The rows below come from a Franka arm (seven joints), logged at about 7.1 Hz.
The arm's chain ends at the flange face. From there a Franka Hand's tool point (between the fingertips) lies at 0.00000 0.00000 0.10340 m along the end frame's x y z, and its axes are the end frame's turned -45 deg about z.
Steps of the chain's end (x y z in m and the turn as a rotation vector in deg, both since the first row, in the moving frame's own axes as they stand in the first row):
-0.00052 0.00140 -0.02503 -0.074 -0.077 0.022
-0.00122 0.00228 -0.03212 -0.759 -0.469 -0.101
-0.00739 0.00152 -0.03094 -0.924 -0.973 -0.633
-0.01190 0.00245 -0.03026 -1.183 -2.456 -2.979
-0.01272 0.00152 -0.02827 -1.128 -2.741 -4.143
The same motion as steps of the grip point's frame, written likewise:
-0.00155 0.00062 -0.02503 0.002 -0.107 0.022
-0.00404 0.00112 -0.03213 -0.205 -0.868 -0.101
-0.00872 -0.00420 -0.03097 0.035 -1.341 -0.633
-0.01483 -0.00818 -0.03038 0.900 -2.573 -2.979
-0.01507 -0.00980 -0.02841 1.141 -2.736 -4.143

